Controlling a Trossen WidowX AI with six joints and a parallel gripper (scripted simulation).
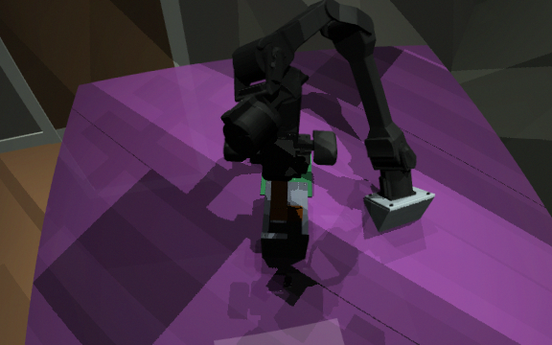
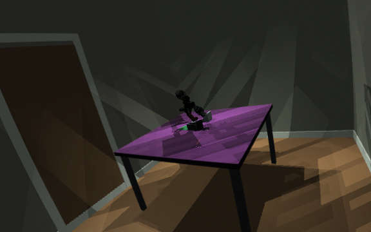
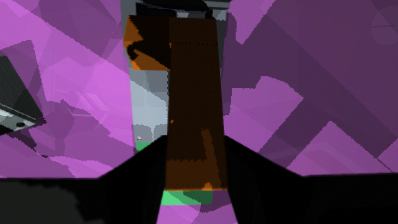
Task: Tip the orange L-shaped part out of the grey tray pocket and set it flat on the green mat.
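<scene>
My gripper tip is 5 cm past the green mat, 12 cm to the left of it and 17 cm above it. From my gripper tip the other things lie so: orange L-shaped part 1 cm behind, 4 cm to the left, 3 cm below.
</scene>
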